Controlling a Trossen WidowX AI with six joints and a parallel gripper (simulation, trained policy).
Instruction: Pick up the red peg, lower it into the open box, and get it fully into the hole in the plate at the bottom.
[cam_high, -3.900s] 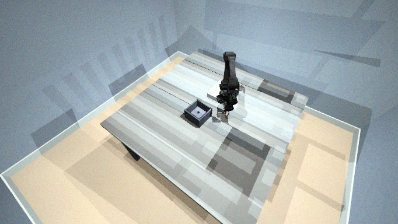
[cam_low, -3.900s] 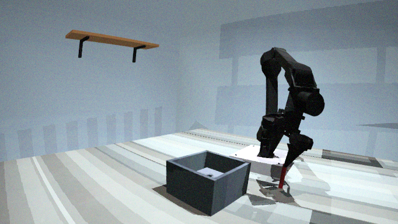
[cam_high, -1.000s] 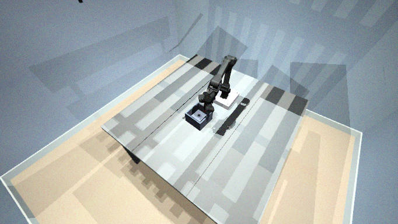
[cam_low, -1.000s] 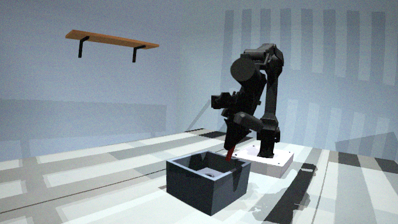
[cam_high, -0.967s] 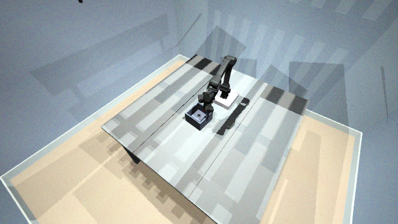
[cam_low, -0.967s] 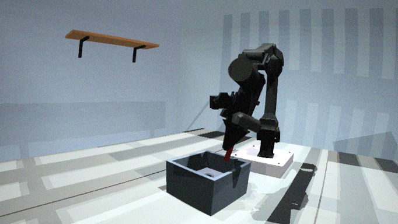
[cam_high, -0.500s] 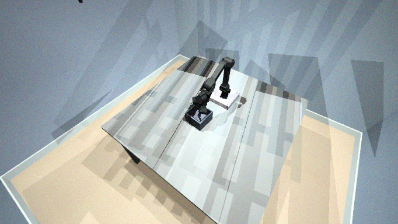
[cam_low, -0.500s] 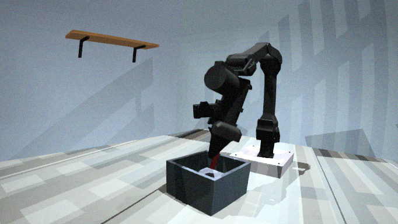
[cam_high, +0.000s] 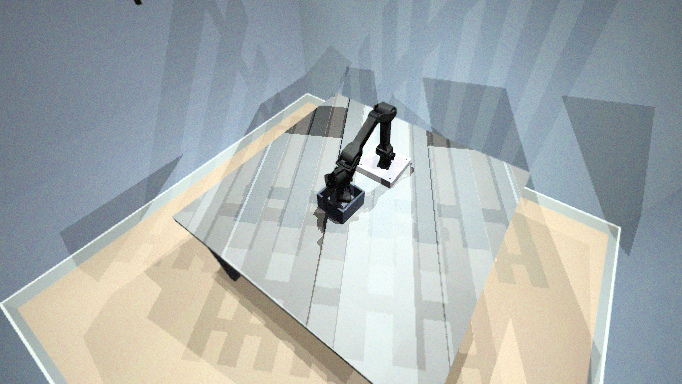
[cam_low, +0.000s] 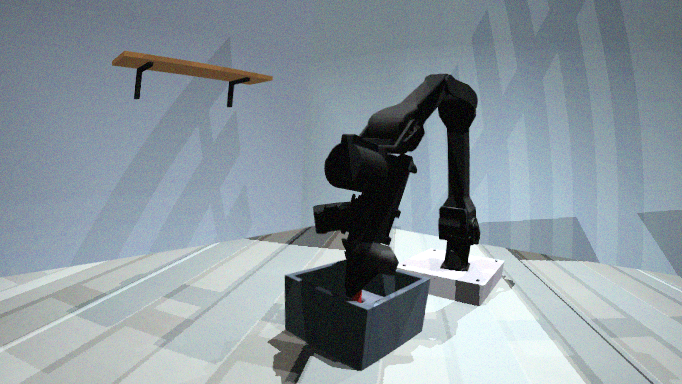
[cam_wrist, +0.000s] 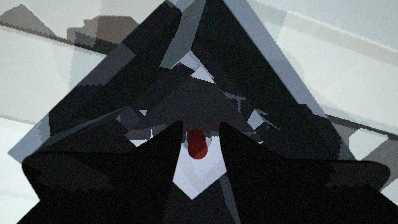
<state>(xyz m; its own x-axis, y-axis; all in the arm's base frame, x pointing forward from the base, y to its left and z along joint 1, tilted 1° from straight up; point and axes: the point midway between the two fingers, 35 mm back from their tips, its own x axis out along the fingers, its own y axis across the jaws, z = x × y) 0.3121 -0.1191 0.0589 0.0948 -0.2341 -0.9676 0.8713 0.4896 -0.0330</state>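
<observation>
Now: the red peg 2 cm to the left of my gripper tip, 2 cm below it and 1 cm behind it. Also, from my gripper tip: pale plate (3 cm below, 1 cm to the left, 1 cm behind); then dark box (5 cm below, 1 cm to the left, 1 cm behind).
</observation>
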